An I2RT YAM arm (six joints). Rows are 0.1 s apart.
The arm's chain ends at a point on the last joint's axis. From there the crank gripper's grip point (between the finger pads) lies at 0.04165 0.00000 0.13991 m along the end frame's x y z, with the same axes.
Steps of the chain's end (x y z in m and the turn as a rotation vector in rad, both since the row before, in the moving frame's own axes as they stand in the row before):
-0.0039, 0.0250, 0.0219, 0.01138, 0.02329, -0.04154
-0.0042, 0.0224, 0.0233, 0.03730, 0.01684, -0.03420
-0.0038, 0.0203, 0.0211, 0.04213, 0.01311, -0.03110
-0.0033, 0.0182, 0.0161, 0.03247, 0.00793, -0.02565
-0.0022, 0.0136, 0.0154, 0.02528, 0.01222, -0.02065
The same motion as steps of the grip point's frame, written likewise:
-0.0007, 0.0216, 0.0209, 0.01138, 0.02329, -0.04154
-0.0020, 0.0157, 0.0225, 0.03730, 0.01684, -0.03420
-0.0021, 0.0131, 0.0204, 0.04213, 0.01311, -0.03110
-0.0023, 0.0126, 0.0157, 0.03247, 0.00793, -0.02565
-0.0005, 0.0092, 0.0148, 0.02528, 0.01222, -0.02065

